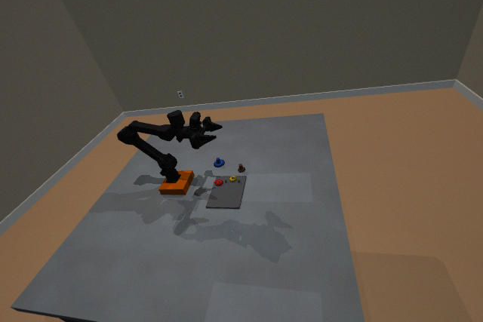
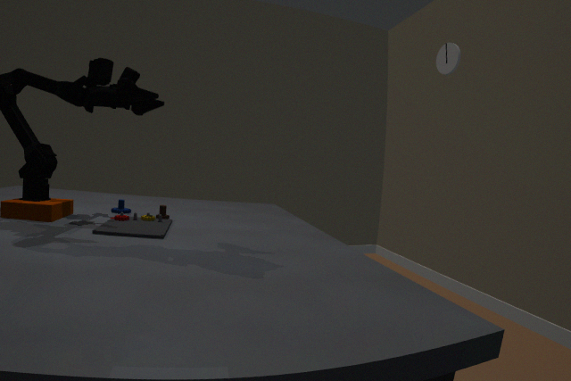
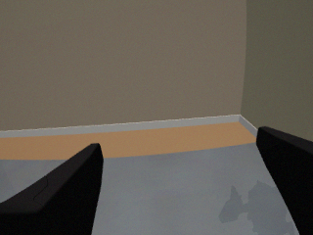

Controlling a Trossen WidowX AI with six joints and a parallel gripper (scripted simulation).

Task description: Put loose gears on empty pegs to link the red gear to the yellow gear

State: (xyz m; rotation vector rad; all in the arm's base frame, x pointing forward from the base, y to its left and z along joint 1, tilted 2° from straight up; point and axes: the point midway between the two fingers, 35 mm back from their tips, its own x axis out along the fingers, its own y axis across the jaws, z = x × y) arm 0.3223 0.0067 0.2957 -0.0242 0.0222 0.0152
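My gripper tip is now 33 cm above the brown gear and 12 cm to the right of it. From my gripper tip the other things lie so: yellow gear 33 cm below, 3 cm to the left, 2 cm behind; grey board 34 cm below, 4 cm to the right, 3 cm behind; red gear 33 cm below, 9 cm behind.
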